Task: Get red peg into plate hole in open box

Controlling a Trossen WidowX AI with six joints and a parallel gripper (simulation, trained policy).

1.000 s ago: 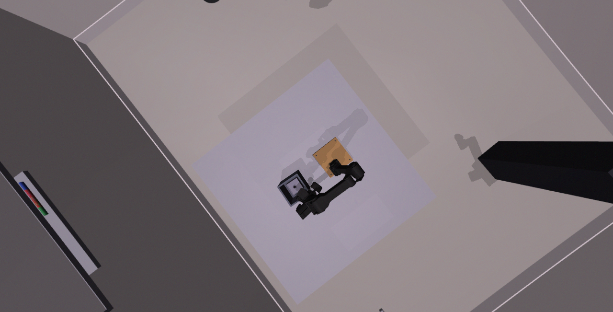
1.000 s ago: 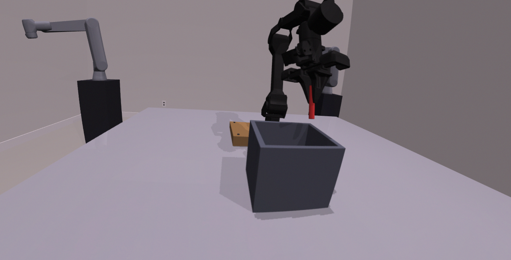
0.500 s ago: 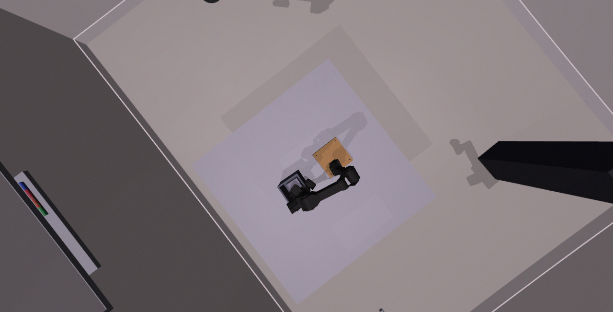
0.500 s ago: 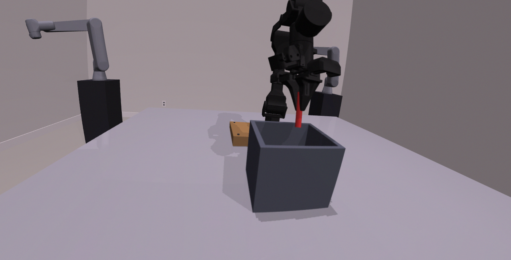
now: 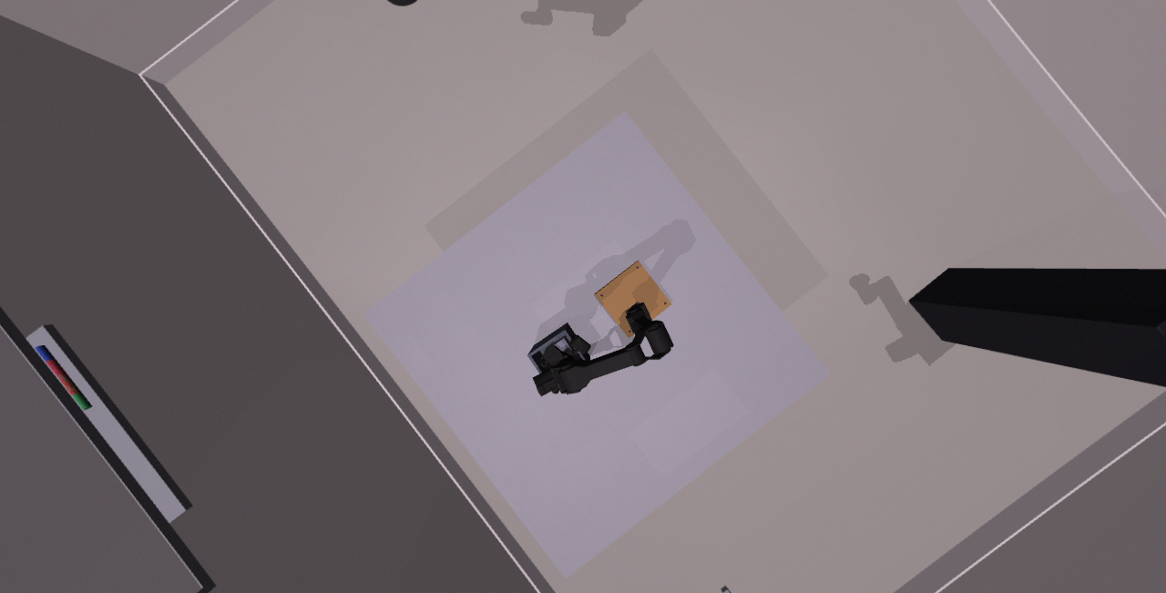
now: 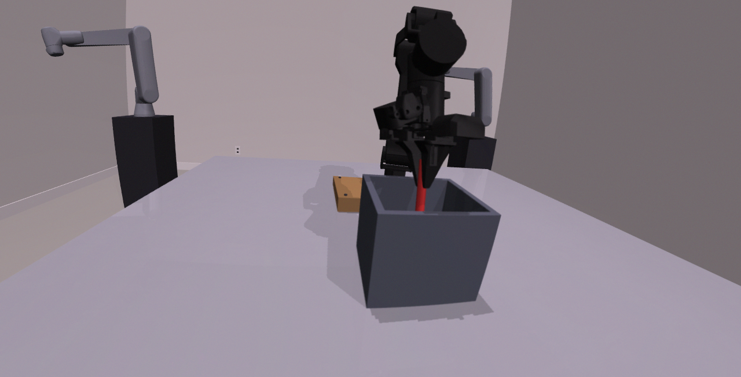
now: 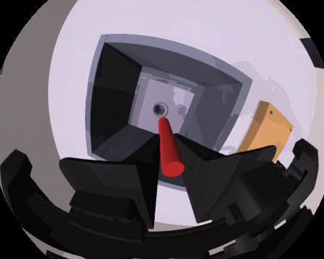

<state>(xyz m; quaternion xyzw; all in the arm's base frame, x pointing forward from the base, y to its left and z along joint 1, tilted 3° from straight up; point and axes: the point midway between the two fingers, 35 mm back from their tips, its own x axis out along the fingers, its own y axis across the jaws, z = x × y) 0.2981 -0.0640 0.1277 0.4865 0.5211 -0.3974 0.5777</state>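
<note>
The red peg is right at my gripper tip. From my gripper tip the other things lie so: pale plate (9 cm below, 2 cm ahead, 1 cm to the right).
</note>
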